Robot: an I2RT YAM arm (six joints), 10 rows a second.
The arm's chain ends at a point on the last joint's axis. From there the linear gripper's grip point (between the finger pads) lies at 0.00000 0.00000 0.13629 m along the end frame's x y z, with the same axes.
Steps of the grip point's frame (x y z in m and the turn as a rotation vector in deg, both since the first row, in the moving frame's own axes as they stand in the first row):
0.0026 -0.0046 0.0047 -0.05 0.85 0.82
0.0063 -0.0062 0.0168 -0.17 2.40 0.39
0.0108 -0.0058 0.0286 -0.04 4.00 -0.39
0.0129 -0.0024 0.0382 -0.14 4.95 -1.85
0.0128 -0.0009 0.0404 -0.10 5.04 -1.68
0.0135 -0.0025 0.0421 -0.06 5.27 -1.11
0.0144 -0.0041 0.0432 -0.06 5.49 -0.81
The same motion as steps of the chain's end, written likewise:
0.0006 -0.0047 0.0047 -0.05 0.85 0.82
0.0006 -0.0066 0.0169 -0.17 2.40 0.39
0.0013 -0.0059 0.0289 -0.04 4.00 -0.39
0.0011 -0.0025 0.0387 -0.14 4.95 -1.85
0.0008 -0.0010 0.0409 -0.10 5.04 -1.68
0.0010 -0.0025 0.0427 -0.06 5.27 -1.11
0.0014 -0.0042 0.0438 -0.06 5.49 -0.81

